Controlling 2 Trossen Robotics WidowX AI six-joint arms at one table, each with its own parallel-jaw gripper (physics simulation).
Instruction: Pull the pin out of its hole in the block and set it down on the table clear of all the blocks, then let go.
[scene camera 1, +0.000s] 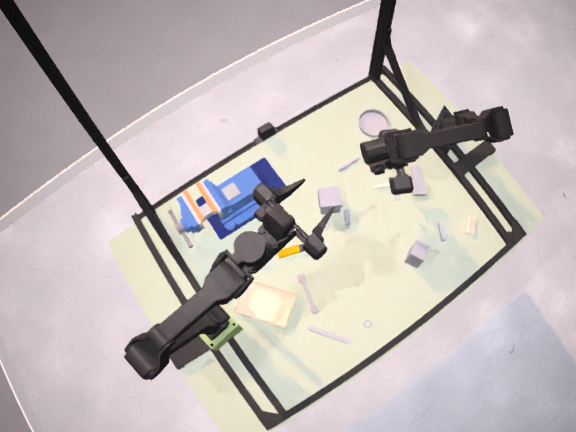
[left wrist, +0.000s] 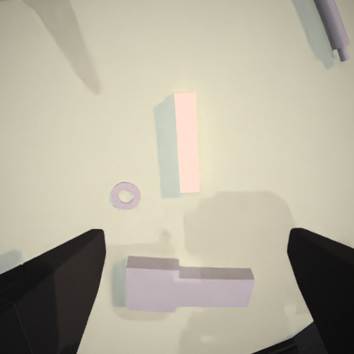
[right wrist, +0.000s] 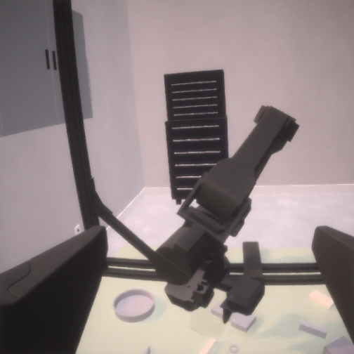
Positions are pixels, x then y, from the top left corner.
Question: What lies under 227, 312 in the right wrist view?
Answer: The left gripper.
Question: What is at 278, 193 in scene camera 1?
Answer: The right gripper.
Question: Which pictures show the tray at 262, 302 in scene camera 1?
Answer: Scene camera 1 only.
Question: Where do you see the right gripper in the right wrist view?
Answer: At 212, 238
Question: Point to a round dish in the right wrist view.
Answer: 132, 305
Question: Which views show the left gripper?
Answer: Scene camera 1, the left wrist view and the right wrist view: all of them.
